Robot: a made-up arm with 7 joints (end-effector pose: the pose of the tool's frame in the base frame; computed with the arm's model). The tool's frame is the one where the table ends.
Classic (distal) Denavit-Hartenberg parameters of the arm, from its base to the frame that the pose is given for. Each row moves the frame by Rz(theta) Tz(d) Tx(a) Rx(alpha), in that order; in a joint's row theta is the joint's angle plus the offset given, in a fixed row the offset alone. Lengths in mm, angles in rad.
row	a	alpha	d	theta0
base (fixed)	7	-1.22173	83.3	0
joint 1	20.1	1.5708	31	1.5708
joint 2	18	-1.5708	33	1.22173
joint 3	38	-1.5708	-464	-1.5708
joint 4	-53	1.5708	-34	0
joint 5	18	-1.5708	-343	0
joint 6	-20	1.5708	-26	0
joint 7	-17.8	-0.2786	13.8	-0.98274
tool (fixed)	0	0	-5	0.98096
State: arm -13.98 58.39 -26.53 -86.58 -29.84 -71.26 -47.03
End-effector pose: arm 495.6 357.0 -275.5 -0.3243 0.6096 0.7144 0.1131
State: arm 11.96 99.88 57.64 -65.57 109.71 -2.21 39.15
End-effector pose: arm 280.0 624.3 401.9 -0.3844 -0.8560 0.1659 0.3031
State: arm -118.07 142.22 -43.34 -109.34 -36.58 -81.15 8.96
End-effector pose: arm -79.0 392.2 537.7 -0.6858 0.1134 0.7129 0.0930
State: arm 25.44 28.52 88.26 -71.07 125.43 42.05 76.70
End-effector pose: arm -175.6 608.4 -251.9 0.7195 0.4738 -0.4659 0.2016
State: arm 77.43 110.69 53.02 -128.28 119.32 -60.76 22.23
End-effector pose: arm 320.3 342.5 -10.7 -0.4479 -0.6900 0.0810 0.5627
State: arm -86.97 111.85 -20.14 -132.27 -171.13 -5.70 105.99
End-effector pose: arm 120.0 174.0 497.0 -0.8980 0.2158 0.2169 0.3163
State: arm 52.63 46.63 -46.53 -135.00 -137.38 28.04 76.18
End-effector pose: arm -139.2 117.6 -320.9 0.1932 -0.5421 -0.5137 0.6363
